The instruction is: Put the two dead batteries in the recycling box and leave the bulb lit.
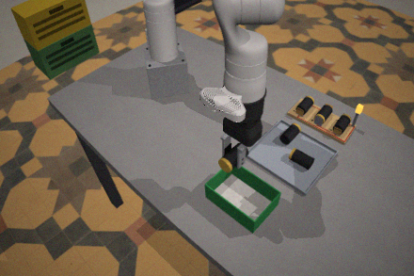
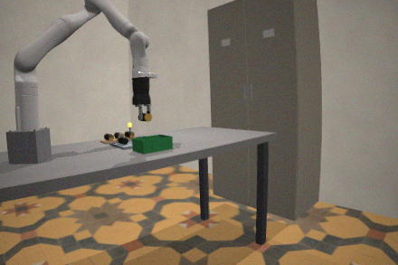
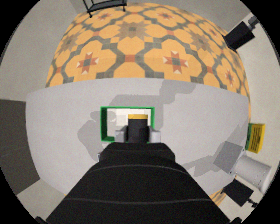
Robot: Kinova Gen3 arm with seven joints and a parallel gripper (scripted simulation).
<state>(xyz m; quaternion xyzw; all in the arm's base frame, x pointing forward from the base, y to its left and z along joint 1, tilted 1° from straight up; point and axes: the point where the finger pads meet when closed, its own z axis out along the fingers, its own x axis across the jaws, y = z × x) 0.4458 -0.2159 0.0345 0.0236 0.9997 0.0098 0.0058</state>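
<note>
Now: hand 14 cm above the green recycling box and 3 cm short of it.
</note>
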